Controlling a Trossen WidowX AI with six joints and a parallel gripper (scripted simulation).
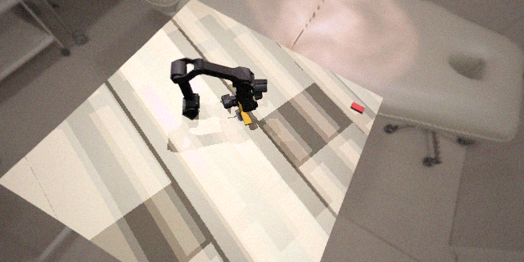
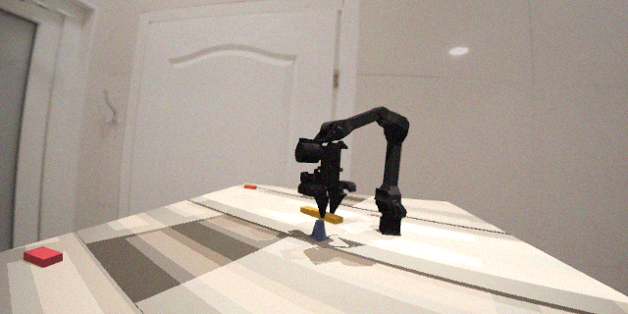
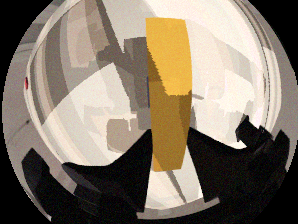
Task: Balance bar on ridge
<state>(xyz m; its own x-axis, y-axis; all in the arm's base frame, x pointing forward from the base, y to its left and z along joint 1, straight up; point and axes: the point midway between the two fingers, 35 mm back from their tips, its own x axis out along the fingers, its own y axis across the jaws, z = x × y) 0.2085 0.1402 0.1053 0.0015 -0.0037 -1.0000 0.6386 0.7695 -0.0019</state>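
My gripper tip is 20 mm short of the bar and 20 mm to the left of it. Round my gripper tip: orange-red block: 530 mm ahead, 640 mm to the right, 60 mm below.
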